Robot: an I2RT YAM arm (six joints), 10 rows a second.
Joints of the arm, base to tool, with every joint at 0 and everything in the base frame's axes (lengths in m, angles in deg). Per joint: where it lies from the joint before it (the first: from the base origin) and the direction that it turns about. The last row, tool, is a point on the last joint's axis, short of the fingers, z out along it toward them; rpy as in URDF.
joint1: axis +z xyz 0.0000 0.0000 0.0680
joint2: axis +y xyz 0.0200 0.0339 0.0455
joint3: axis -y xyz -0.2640 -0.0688 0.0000
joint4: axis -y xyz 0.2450 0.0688 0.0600
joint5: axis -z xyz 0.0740 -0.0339 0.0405
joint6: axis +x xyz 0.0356 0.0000 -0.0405
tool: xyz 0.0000 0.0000 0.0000 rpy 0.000 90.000 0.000
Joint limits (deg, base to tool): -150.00..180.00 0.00..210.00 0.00..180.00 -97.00..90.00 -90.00..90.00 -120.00..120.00
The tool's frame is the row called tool.
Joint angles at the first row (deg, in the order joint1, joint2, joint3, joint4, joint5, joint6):
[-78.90, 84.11, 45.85, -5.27, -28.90, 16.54]
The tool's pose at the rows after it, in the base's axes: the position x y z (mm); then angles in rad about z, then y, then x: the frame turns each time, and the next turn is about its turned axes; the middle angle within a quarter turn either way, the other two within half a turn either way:
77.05 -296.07 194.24 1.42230 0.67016 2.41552
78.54 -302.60 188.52 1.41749 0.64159 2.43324
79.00 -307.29 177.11 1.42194 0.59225 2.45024
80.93 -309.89 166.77 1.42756 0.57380 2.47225
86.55 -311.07 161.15 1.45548 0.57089 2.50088
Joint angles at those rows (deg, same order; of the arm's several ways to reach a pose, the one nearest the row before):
[-78.52, 85.82, 45.52, -1.16, -27.72, 17.62]
[-78.40, 88.10, 46.77, -1.67, -26.84, 18.23]
[-78.49, 90.82, 47.46, -2.39, -26.85, 18.58]
[-78.15, 92.87, 47.35, -1.55, -25.90, 18.68]
[-77.10, 94.20, 47.64, -1.41, -24.76, 18.03]

